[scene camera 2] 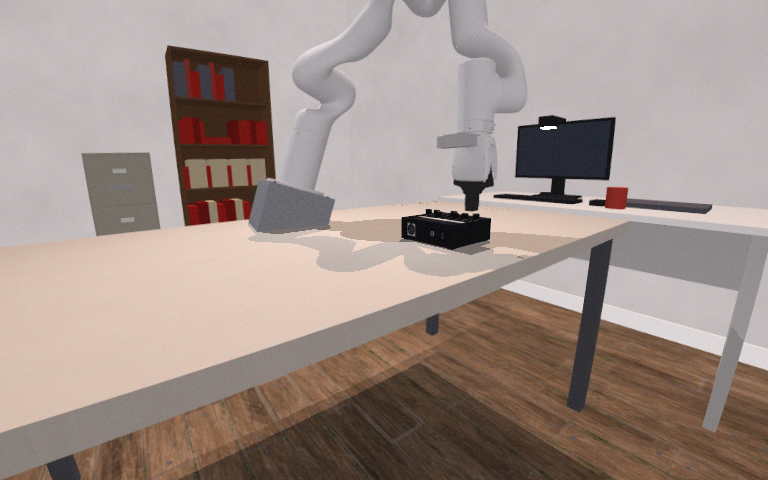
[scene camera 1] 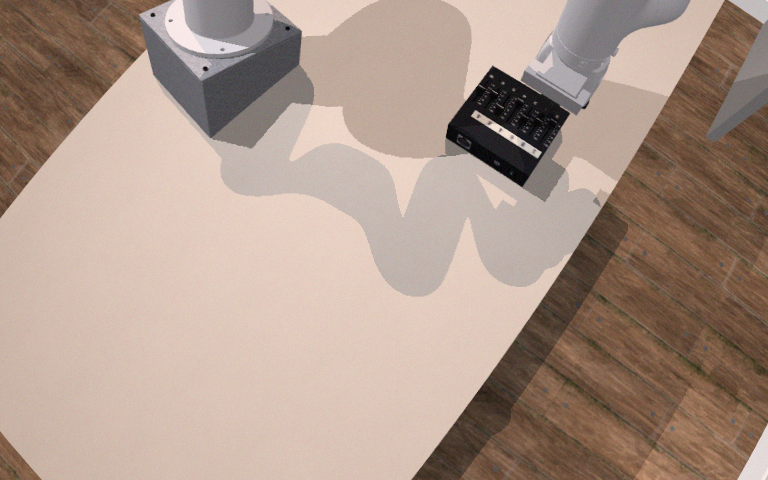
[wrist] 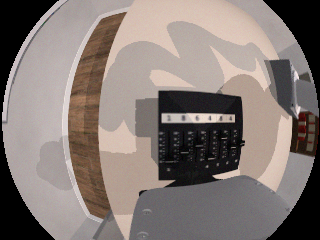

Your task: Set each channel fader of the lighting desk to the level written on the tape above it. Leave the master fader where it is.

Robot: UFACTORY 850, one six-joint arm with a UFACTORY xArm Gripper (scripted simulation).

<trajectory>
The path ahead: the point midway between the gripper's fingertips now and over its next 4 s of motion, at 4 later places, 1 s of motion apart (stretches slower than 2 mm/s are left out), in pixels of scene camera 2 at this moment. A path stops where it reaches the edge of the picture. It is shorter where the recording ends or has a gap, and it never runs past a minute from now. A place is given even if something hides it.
The gripper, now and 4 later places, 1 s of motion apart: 471, 210; 471, 215; 468, 216; 465, 216; 466, 213
</trajectory>
